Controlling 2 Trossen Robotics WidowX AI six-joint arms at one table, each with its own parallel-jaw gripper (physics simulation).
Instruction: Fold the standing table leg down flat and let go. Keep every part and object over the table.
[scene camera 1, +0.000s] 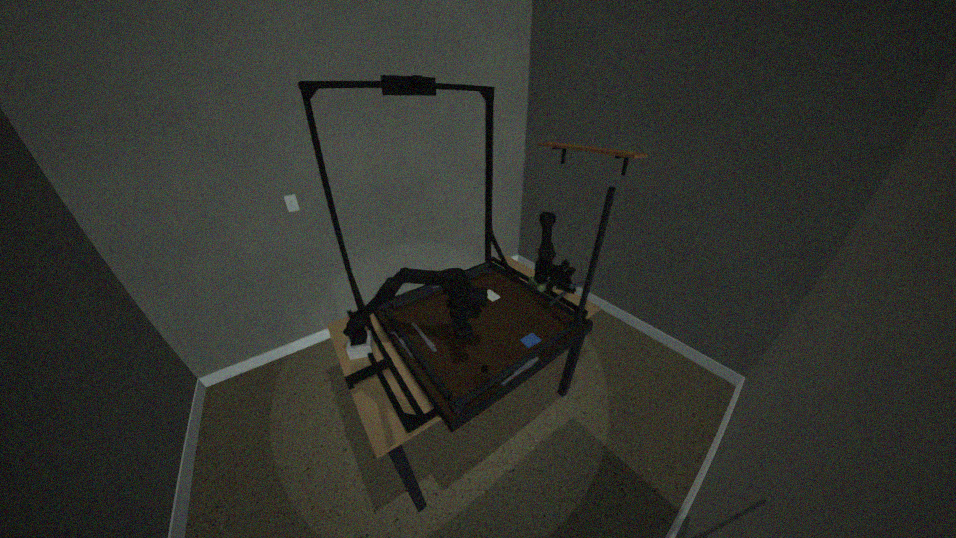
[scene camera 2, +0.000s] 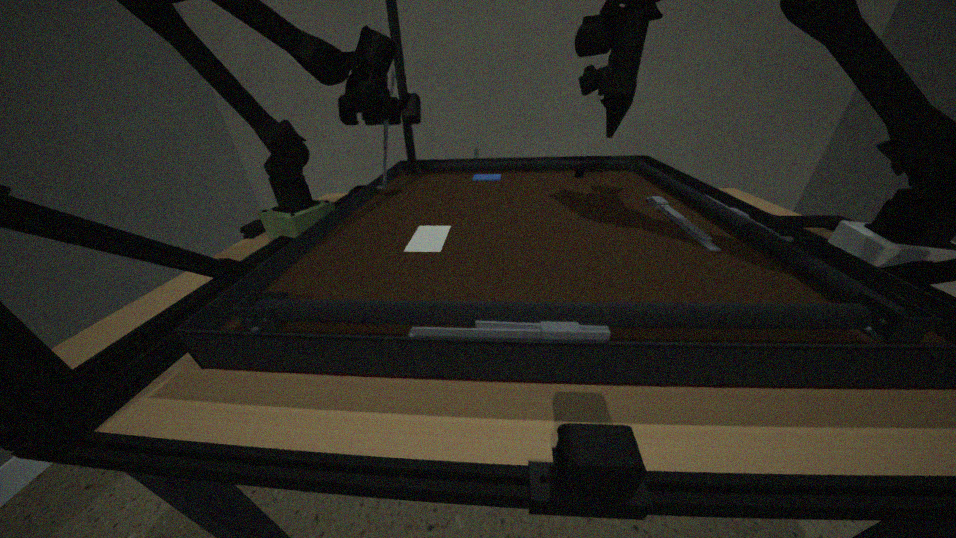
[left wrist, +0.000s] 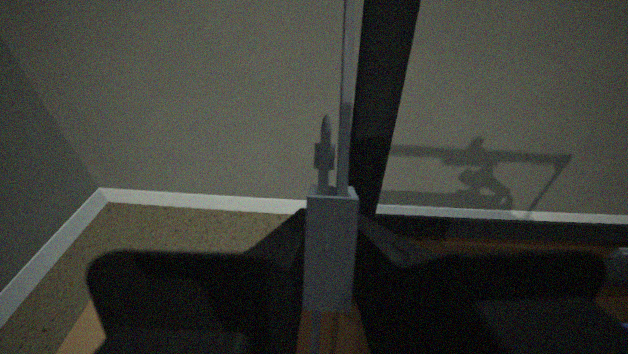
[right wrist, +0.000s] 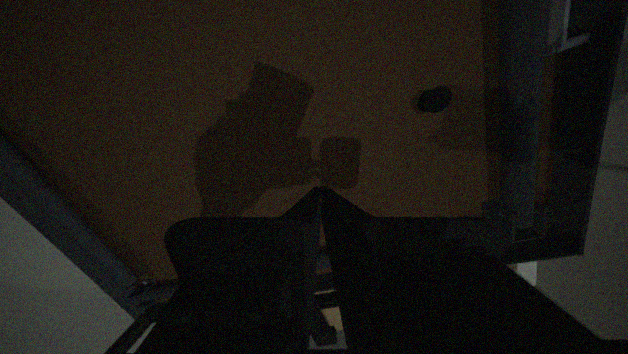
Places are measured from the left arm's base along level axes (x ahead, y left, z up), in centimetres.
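Where they show: left gripper, between the fingertips: (scene camera 1: 574, 292) (scene camera 2: 390, 121); right gripper, between the fingertips: (scene camera 2: 609, 137) (right wrist: 320, 193); left arm's base, origin of its link: (scene camera 1: 540, 280) (scene camera 2: 296, 206); right arm's base, origin of its link: (scene camera 1: 358, 339) (scene camera 2: 907, 237).
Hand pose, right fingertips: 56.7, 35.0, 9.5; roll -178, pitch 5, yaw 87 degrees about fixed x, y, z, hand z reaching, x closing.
Observation:
Things, the pixels of their top centre, and the offset from my right fingertips, as dx, dy, dz. "spot": a spot on its surface instead. Level surfaces: height alone.
- upturned brown tabletop, height of its surface: dz -12.7
- white card, a spot on its surface: (scene camera 2: 427, 238) (scene camera 1: 490, 294) spot: -26.1, -34.9, -12.4
- blue card, centre of its top: (scene camera 2: 487, 176) (scene camera 1: 530, 339) -29.8, +3.6, -10.7
- small black object, centre of its top: (right wrist: 440, 99) (scene camera 2: 579, 168) -5.9, +11.7, -9.1
The standing table leg (scene camera 2: 385, 153) (left wrist: 330, 250) is thin and grey and rises near the far left corner of the upturned brown tabletop (scene camera 2: 534, 267) in scene camera 2. It looks close to upright. My left gripper (scene camera 2: 390, 112) (left wrist: 325, 218) is shut on it, with the grey bar between its fingers in the left wrist view; the fingers partly hide it. My right gripper (scene camera 2: 610, 133) (right wrist: 320, 193) is shut and empty, above the tabletop's far right part in scene camera 2. Grey legs (scene camera 2: 681, 224) (scene camera 2: 511, 331) lie flat at the right and near edges.
A white card (scene camera 1: 492, 295) (scene camera 2: 427, 238), a blue card (scene camera 1: 530, 339) (scene camera 2: 486, 177) and a small black object (scene camera 2: 579, 171) (right wrist: 434, 99) lie on the tabletop. A dark raised rim surrounds it. A black post (scene camera 1: 596, 250) (left wrist: 382, 100) stands close by my left gripper.

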